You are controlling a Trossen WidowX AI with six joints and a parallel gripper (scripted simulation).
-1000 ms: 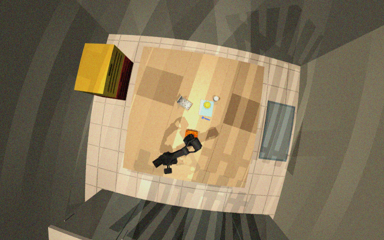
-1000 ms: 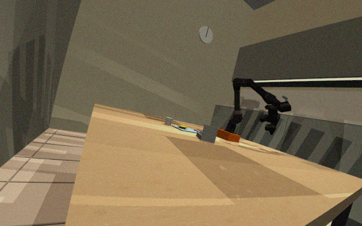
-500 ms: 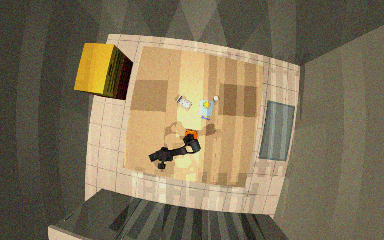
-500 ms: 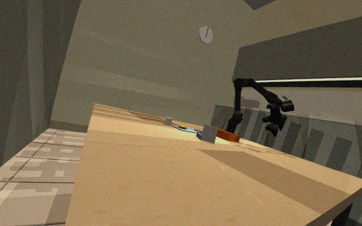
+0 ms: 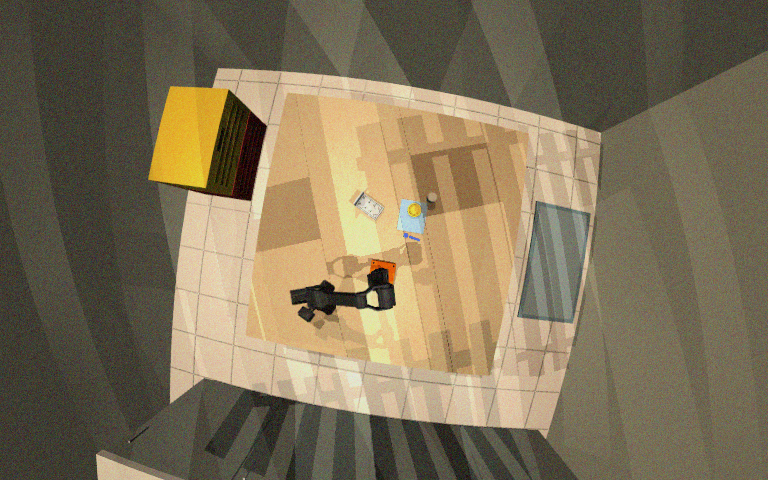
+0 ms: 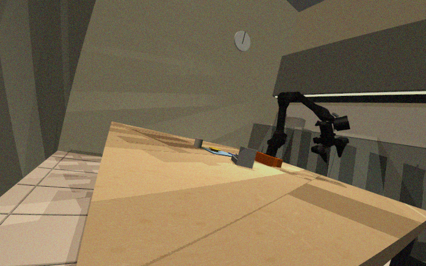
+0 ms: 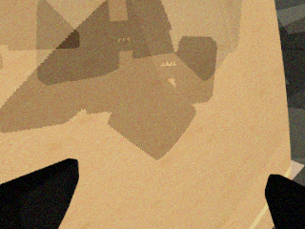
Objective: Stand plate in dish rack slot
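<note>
My gripper tip is 43 cm short of the plate, 46 cm to the left of it and 11 cm above it. Also, from my gripper tip: blue spoon (30 cm ahead, 44 cm to the right, 12 cm below); light blue mat (40 cm ahead, 45 cm to the right, 12 cm below); dish rack (45 cm ahead, 24 cm to the right, 10 cm below).
</note>
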